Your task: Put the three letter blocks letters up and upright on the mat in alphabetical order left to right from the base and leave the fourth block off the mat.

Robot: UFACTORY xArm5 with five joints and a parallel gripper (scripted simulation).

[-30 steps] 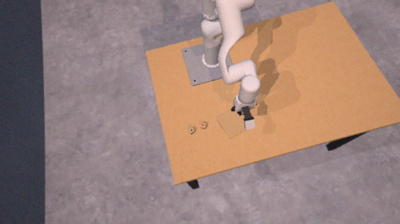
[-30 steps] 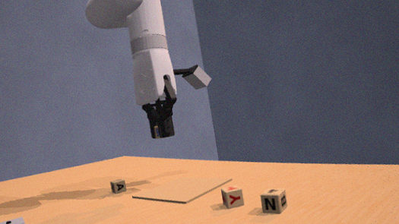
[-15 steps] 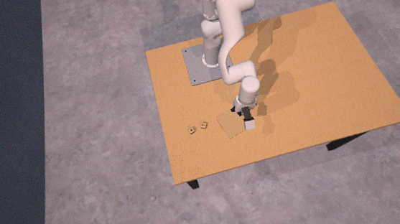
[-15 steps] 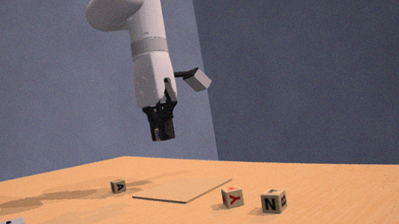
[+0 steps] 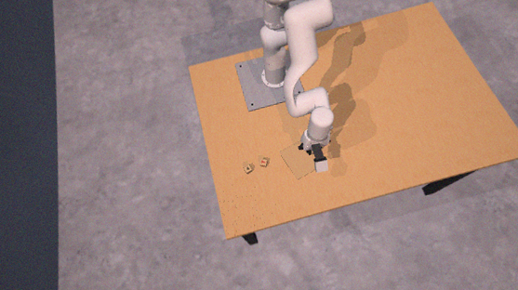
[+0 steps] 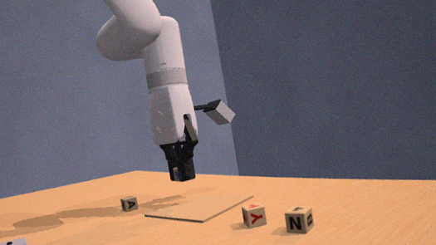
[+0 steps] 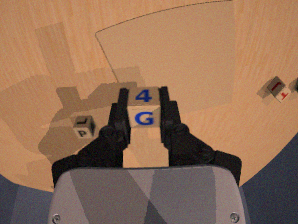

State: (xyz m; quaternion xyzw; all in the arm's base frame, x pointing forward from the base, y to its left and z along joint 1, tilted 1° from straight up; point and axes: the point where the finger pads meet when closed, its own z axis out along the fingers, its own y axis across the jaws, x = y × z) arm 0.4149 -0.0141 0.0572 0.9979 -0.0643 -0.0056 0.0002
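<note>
Right now my hand is 7 cm above the thin tan mat and 4 cm to the left of it. The rest, counted from my hand: blue-lettered block (1 cm below); then black-lettered block (27 cm to the right, 6 cm below, 4 cm behind); then red-lettered block (20 cm to the right, 6 cm below, 4 cm behind).
</note>
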